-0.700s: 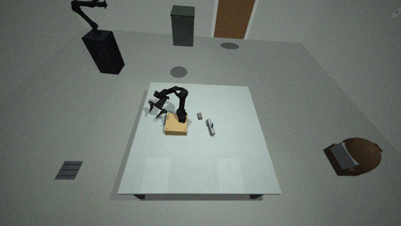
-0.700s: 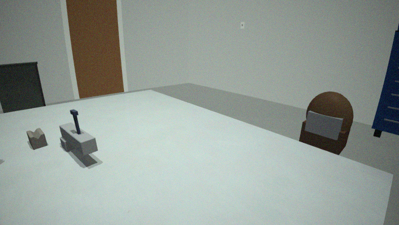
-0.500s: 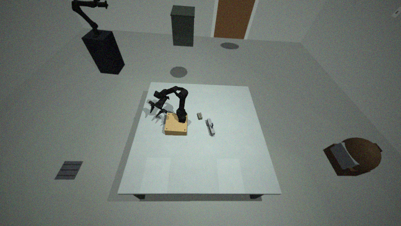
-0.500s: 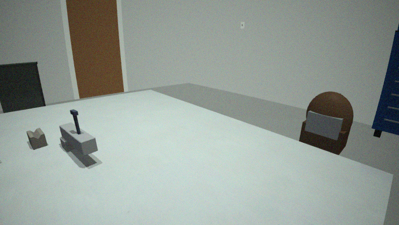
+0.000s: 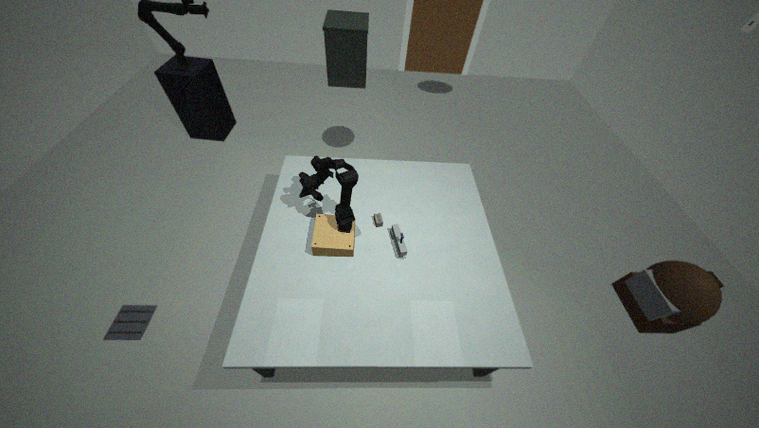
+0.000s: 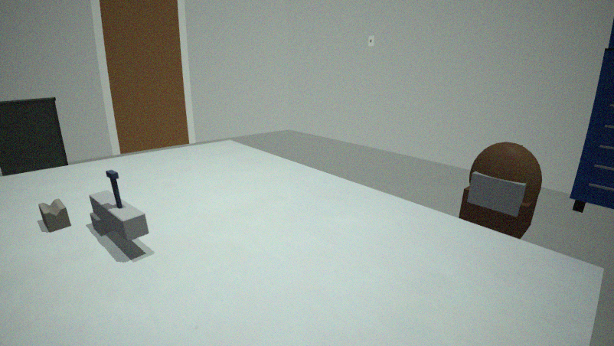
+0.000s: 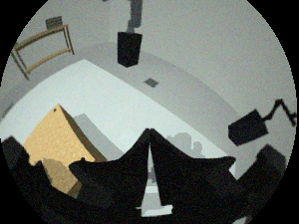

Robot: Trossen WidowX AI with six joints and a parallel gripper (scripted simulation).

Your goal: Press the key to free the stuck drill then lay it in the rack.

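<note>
The small blue key lies 560 mm ahead of my gripper tip, 160 mm to the right of it and 70 mm below it. Also, from my gripper tip: drill: 540 mm ahead, 120 mm below, 110 mm to the right; then rack: 430 mm ahead, 150 mm below, 10 mm to the left; then grey housing: 550 mm ahead, 130 mm to the right, 120 mm below.
</note>
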